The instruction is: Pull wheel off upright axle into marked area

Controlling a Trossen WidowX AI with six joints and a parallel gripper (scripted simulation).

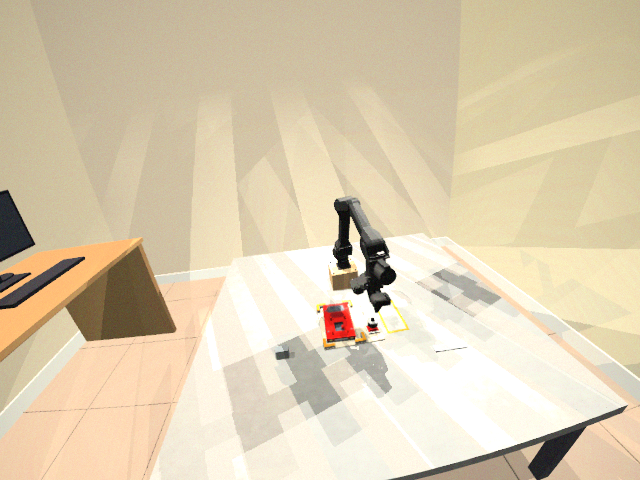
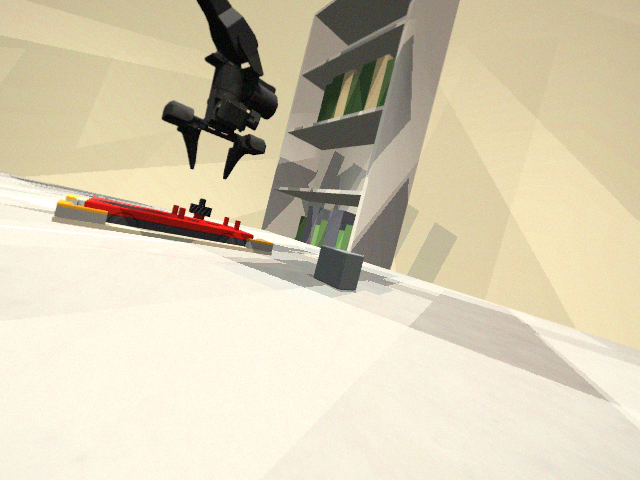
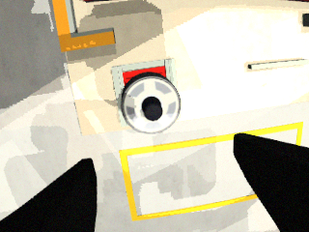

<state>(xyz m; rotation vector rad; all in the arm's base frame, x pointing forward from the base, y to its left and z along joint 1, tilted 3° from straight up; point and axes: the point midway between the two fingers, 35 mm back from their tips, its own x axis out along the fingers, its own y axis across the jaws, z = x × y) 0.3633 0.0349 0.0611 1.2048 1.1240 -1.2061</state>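
My gripper tip is now 7 cm above the wheel. The rest, counted from my gripper tip: thin dark axle (8 cm below).
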